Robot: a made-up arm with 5 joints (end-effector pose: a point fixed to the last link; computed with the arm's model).
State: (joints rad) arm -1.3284 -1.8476 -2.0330 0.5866 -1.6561
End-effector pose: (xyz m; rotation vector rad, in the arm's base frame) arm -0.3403 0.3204 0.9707 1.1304 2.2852 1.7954
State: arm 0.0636 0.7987 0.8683 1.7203 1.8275
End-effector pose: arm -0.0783 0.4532 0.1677 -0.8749 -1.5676 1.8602
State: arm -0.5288 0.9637 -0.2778 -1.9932 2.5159
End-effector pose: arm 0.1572 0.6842 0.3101 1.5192 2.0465 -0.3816
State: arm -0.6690 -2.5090 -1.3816 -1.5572 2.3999
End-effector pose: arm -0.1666 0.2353 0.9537 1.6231 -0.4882 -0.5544
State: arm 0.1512 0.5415 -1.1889 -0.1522 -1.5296
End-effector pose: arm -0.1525 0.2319 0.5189 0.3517 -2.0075 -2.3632
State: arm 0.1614 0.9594 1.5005 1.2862 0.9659
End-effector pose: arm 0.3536 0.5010 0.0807 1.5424 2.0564 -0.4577
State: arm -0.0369 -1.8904 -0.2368 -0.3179 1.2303
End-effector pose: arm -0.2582 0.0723 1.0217 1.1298 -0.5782 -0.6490
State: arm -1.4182 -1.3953 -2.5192 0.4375 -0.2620
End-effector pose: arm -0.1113 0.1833 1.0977 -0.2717 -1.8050 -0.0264
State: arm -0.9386 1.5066 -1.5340 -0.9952 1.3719
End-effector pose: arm -0.3713 0.3692 0.5458 1.0629 -1.8335 -0.3932
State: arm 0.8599 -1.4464 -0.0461 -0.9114 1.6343
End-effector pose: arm -0.5852 0.4089 0.9660 0.6926 -1.6070 -0.1341
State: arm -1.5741 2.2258 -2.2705 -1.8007 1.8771
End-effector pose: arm -0.1621 0.3771 0.8088 1.3144 -0.2778 -0.6252
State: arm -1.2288 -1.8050 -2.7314 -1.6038 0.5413
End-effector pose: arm -0.0521 0.4211 0.7018 0.3971 2.4189 0.3819
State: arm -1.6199 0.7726 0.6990 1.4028 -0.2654
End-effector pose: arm -0.5125 0.5420 0.5491 -0.3684 -1.8596 -0.3810
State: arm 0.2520 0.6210 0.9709 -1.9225 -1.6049
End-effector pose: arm 0.3218 0.4795 0.7454 -2.5408 -0.6605 -0.6252
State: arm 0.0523 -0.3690 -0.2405 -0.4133 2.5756
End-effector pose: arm 0.2401 0.0515 0.6342 1.9899 0.2275 -1.3827
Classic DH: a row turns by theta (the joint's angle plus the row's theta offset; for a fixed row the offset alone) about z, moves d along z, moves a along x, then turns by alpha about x. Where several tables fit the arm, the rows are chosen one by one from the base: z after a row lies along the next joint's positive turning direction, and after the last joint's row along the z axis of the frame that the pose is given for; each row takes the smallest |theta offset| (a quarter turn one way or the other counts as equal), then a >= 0, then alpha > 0; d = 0 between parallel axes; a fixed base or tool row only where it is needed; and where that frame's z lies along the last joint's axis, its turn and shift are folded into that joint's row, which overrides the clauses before.
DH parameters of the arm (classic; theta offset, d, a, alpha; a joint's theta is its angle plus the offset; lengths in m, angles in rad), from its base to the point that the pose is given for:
base (fixed): -0.3549 0.4712 -0.2211 1.8857
joint 1: 0.8402 0.1335 -0.0148 -3.0358
joint 2: 1.505 1.1233 0.1279 2.6758
joint 3: 1.097 0.7845 -0.0945 2.4258
joint 4: 0.6427 0.0837 0.2011 -0.9626
joint 5: 1.1666 0.2688 -0.0497 1.5708
tool (fixed): 1.5708 0.0545 0 0

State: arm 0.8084 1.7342 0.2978 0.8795 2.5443
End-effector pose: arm -0.1554 0.2767 0.1523 -0.5086 -0.8509 2.7750
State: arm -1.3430 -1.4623 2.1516 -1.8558 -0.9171
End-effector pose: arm 0.0974 0.4018 0.9811 -1.5198 -1.3640 -2.0481
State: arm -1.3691 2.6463 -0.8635 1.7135 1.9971
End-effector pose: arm -0.1287 0.4752 0.3565 -2.1208 -0.5978 0.6702
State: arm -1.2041 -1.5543 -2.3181 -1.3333 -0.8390
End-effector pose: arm -0.0971 0.3599 0.7020 -0.3596 1.7926 1.7941
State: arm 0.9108 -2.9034 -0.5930 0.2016 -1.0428
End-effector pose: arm -0.3675 0.2840 0.5136 -0.3128 -1.0124 -1.2592
